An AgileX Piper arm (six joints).
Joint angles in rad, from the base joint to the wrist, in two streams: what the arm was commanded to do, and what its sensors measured. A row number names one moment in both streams.
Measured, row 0: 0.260, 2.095, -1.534, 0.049, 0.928, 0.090
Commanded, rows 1 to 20: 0.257, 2.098, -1.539, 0.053, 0.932, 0.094; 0.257, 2.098, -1.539, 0.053, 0.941, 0.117; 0.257, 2.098, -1.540, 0.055, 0.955, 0.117; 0.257, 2.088, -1.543, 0.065, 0.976, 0.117; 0.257, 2.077, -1.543, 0.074, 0.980, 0.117; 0.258, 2.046, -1.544, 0.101, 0.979, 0.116; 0.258, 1.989, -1.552, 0.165, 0.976, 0.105; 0.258, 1.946, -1.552, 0.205, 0.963, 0.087; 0.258, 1.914, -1.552, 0.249, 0.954, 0.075; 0.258, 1.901, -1.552, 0.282, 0.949, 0.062; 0.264, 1.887, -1.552, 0.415, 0.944, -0.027; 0.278, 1.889, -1.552, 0.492, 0.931, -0.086; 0.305, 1.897, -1.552, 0.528, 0.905, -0.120; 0.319, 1.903, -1.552, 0.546, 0.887, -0.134; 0.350, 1.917, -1.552, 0.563, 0.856, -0.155; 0.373, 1.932, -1.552, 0.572, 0.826, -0.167; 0.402, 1.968, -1.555, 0.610, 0.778, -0.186; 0.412, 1.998, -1.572, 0.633, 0.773, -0.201; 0.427, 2.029, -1.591, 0.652, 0.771, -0.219; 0.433, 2.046, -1.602, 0.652, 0.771, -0.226
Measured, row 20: 0.418, 2.010, -1.574, 0.626, 0.787, -0.188
